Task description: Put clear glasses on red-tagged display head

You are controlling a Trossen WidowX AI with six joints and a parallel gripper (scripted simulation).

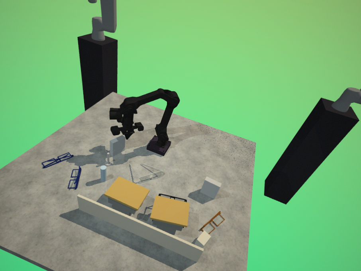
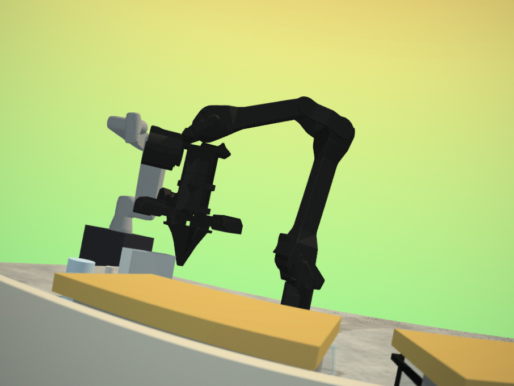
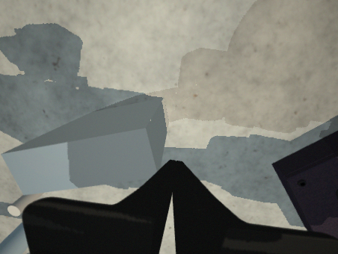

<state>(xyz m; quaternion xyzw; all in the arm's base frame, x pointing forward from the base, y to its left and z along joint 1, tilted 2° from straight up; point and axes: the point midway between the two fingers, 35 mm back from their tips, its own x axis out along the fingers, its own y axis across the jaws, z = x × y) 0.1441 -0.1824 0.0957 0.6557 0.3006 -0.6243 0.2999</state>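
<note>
My gripper tip is 15 cm short of the small post, 7 cm above it and 3 cm to the left of it. Round my gripper tip: cream wall: 45 cm ahead, 33 cm to the left, 4 cm below.
</note>
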